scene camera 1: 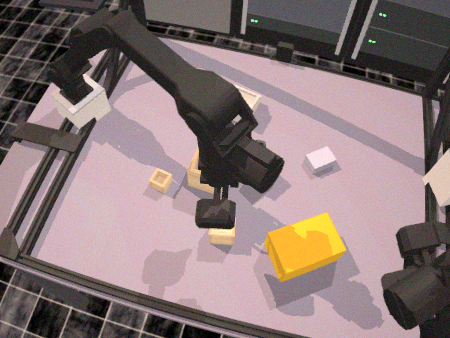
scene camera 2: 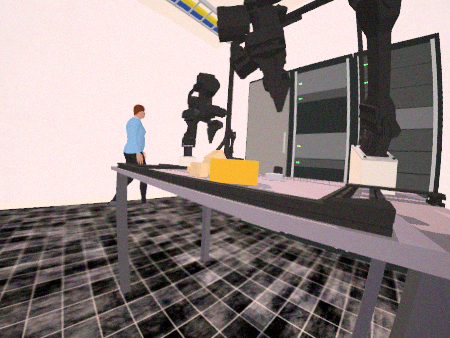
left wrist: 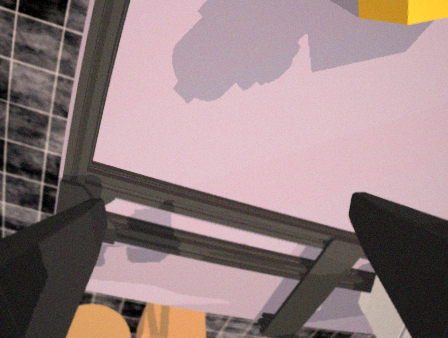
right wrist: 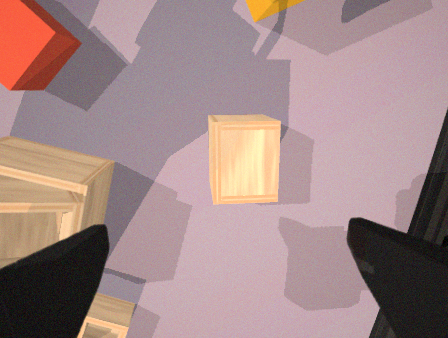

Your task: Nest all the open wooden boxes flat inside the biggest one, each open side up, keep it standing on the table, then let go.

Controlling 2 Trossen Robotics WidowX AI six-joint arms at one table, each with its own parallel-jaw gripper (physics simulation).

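Frame: origin at the left arm's base, x up, y left, z back, level; metres.
Where they show: left gripper, fingertip midpoint: (scene camera 2: 277,105) (left wrist: 230,207); right gripper, fingertip midpoint: (scene camera 1: 220,199) (scene camera 2: 202,141) (right wrist: 230,233); left arm's base, origin of the base link: (scene camera 2: 373,152); right arm's base, origin of the base link: (scene camera 1: 76,91) (scene camera 2: 187,156).
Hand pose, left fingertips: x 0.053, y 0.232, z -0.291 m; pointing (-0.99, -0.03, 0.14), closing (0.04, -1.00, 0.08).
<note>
Each offset is from my left fingertips to the top centre of the thing. "*": to the spot under its first point.
The biggest wooden box @(dx -0.109, dy -0.380, dz -0.273 m) (right wrist: 95,200) (scene camera 1: 197,178) stands open side up, partly hidden by my right arm. A second rim shows askew inside it. A medium wooden box @(dx -0.122, dy -0.235, dz -0.276 m) (right wrist: 244,160) (scene camera 1: 221,237) has a pale face framed by a thin rim on top; I cannot tell if this is its open side. The smallest box @(dx -0.143, dy -0.380, dz -0.386 m) (scene camera 1: 161,180) (right wrist: 107,317) stands apart, open side up. My right gripper (right wrist: 230,233) (scene camera 2: 215,132) is open and empty above the table, beside the medium box in the right wrist view. My left gripper (left wrist: 230,207) (scene camera 2: 280,106) is open and empty, high over the table edge.
A yellow block @(dx -0.106, dy -0.164, dz -0.119 m) (scene camera 1: 306,246) (scene camera 2: 234,171) lies beyond the medium box. A red block @(* dx -0.129, dy -0.337, dz -0.175 m) (right wrist: 25,45) shows upper left in the right wrist view. A small white block @(dx -0.147, dy -0.370, dz -0.012 m) (scene camera 1: 321,159) and a cream tray @(dx -0.122, dy -0.570, dz -0.172 m) (scene camera 1: 249,101) are farther back. Dark rails (left wrist: 225,202) border the table.
</note>
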